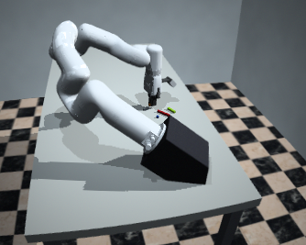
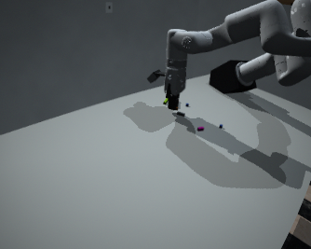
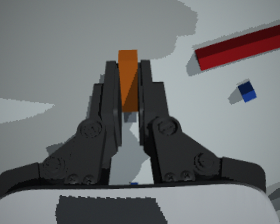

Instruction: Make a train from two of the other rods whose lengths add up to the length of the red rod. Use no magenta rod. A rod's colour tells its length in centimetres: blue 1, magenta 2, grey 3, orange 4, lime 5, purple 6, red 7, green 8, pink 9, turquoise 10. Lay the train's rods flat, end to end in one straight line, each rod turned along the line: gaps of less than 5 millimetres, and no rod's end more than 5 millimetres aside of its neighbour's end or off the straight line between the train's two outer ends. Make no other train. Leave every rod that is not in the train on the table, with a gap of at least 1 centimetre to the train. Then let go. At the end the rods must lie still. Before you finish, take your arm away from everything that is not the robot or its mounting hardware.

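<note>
My hand is 2 cm above the orange rod. Round my hand: red rod (6 cm behind, 5 cm to the right, 3 cm below); grey rod (3 cm to the left, 3 cm below, 2 cm behind); lime rod (9 cm to the right, 3 cm below, 3 cm behind).
</note>
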